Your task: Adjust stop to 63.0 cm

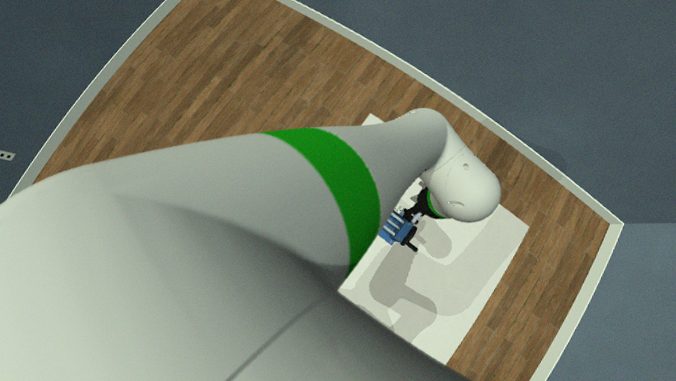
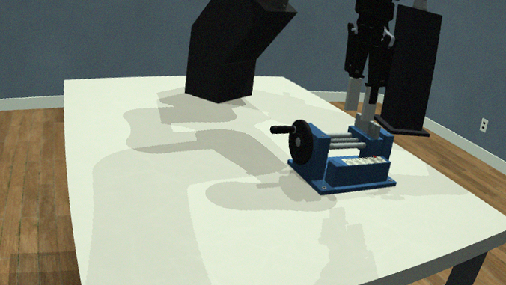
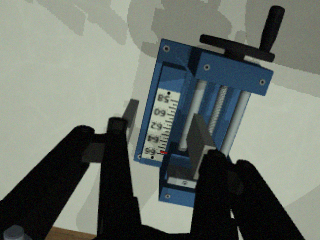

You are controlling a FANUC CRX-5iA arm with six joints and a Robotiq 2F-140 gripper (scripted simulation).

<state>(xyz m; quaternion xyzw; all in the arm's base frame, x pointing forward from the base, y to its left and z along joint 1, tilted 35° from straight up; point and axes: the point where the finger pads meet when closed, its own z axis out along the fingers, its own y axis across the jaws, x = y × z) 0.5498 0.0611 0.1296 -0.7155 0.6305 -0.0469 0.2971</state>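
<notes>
Now: the handwheel 60 mm behind my hand, 110 mm to the right of it and 100 mm below it. Also, from my hand: stop block (70 mm behind, 70 mm to the left, 100 mm below).
</notes>
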